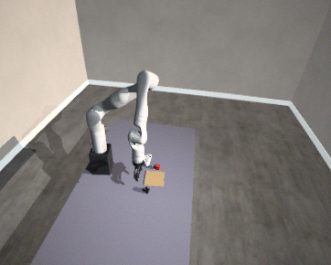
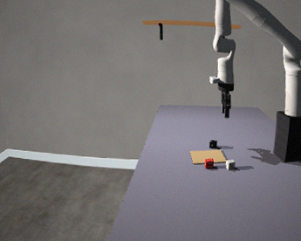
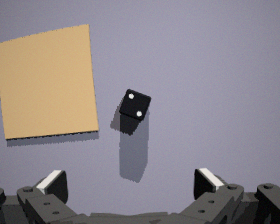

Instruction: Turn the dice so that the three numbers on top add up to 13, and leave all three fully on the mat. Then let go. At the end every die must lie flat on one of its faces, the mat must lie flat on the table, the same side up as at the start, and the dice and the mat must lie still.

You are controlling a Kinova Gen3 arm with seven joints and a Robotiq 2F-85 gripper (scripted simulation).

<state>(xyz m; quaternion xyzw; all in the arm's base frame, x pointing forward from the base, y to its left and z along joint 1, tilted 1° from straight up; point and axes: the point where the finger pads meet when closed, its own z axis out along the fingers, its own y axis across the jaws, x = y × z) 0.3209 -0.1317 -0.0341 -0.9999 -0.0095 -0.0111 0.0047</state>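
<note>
The white die is 240 mm to the left of my hand, 140 mm below it and 10 mm behind it. From my hand the other things lie so: black die 140 mm below, 50 mm ahead; tan mat 150 mm below, 120 mm to the left, 80 mm ahead; red die 230 mm to the left, 140 mm below, 80 mm ahead.
</note>
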